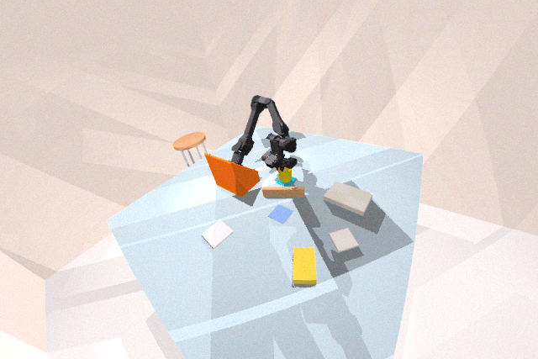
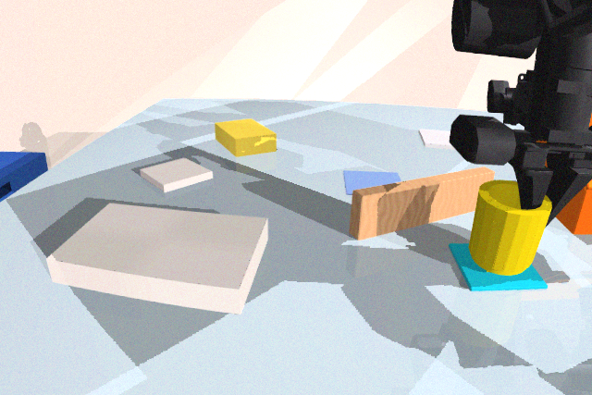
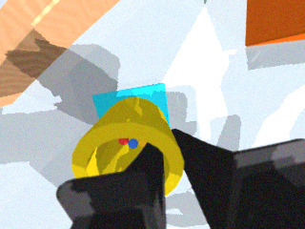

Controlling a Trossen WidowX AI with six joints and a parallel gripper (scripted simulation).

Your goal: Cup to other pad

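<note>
Right now the yellow cup is 20 mm ahead of my gripper tip. From my gripper tip the other things lie so: cyan pad 50 mm below, 30 mm ahead; red marble 40 mm ahead, 20 mm to the left, 20 mm below; blue marble 30 mm ahead, 20 mm to the left, 20 mm below.
</note>
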